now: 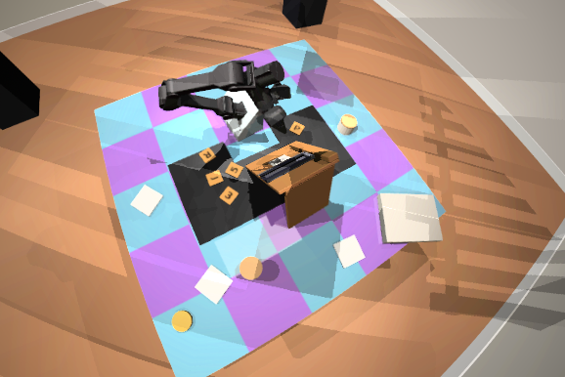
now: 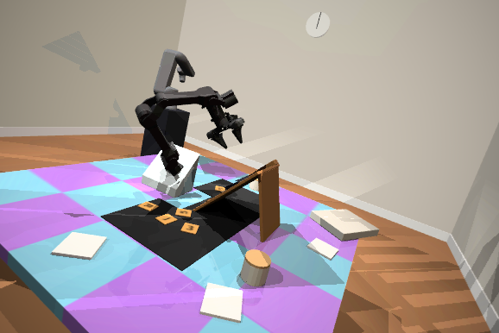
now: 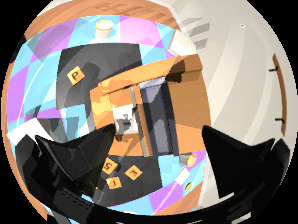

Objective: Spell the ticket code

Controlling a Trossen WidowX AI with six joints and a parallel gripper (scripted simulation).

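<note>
Right now the orange letter tile marked p is 140 mm behind my gripper tip, 180 mm to the left of it and 300 mm below it. The rest, counted from my gripper tip: black mat (60 mm behind, 40 mm to the right, 300 mm below); letter tile (60 mm behind, 260 mm to the right, 300 mm below); white ticket (30 mm ahead, 200 mm below).
</note>
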